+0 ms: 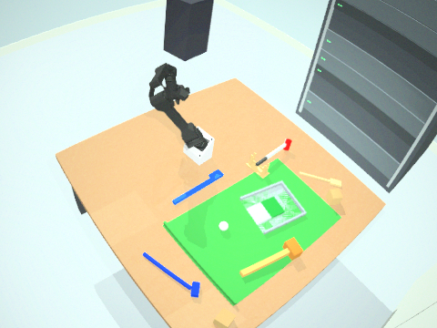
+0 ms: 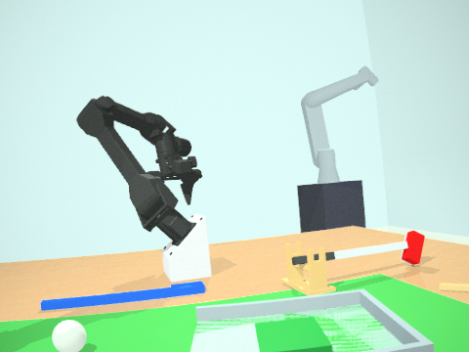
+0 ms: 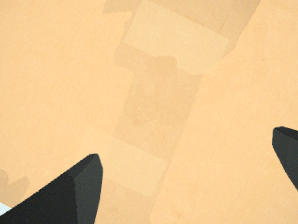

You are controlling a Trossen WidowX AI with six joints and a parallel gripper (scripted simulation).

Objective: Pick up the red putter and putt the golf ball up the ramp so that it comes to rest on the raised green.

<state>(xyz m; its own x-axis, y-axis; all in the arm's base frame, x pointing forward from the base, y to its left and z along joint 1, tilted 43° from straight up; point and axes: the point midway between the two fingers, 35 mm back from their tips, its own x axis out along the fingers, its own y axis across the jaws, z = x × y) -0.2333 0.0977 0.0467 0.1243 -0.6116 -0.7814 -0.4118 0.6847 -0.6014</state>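
Right now the wooden stand is 500 mm ahead of my gripper tip, 110 mm to the left of it and 110 mm below it. Also, from my gripper tip: red putter (500 mm ahead, 240 mm to the left, 100 mm below); then white golf ball (600 mm ahead, 290 mm to the right, 120 mm below); then green mat (700 mm ahead, 150 mm to the right, 140 mm below).
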